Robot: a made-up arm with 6 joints.
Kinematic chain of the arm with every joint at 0, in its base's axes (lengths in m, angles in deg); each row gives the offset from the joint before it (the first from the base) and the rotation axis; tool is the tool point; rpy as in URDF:
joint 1: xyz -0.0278 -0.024 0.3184 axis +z
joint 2: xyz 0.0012 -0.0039 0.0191 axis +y
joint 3: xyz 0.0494 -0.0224 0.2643 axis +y
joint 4: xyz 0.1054 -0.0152 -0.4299 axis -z
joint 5: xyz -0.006 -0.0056 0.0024 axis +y
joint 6: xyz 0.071 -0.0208 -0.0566 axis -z
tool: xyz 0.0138 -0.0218 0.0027 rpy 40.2 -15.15 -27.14
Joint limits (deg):
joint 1: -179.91..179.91
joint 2: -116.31..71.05
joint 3: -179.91..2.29
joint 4: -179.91..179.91
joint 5: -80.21..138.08
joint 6: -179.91..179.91
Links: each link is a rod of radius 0.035 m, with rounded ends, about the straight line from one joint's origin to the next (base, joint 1, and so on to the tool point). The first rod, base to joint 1, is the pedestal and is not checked.
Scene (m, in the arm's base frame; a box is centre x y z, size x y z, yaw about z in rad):
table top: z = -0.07
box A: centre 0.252 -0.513 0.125 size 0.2 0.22 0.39 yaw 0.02
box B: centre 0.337 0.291 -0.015 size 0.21 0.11 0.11 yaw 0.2
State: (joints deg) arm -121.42 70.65 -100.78 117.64 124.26 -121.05
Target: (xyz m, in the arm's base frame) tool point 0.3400 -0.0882 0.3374
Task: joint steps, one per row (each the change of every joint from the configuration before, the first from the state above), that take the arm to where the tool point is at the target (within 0.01 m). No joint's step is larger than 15 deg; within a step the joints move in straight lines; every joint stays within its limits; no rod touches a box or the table.
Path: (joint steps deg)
1: 9.47 -13.39 4.84 -1.03 0.85 -9.64
2: 9.47 -13.39 4.85 -1.04 0.85 -9.65
3: 9.47 -13.39 4.84 -1.03 0.85 -9.64
4: 9.47 -13.40 4.84 -1.04 0.84 -9.65
5: 12.84 -5.44 10.18 -4.81 2.09 7.30
6: 12.84 -5.45 10.18 -4.80 2.08 7.29
7: 12.84 -5.45 10.17 -4.81 2.09 7.30
8: 12.83 -5.45 10.18 -4.81 2.08 7.30
9: 12.84 -5.45 10.18 -4.81 2.09 7.29

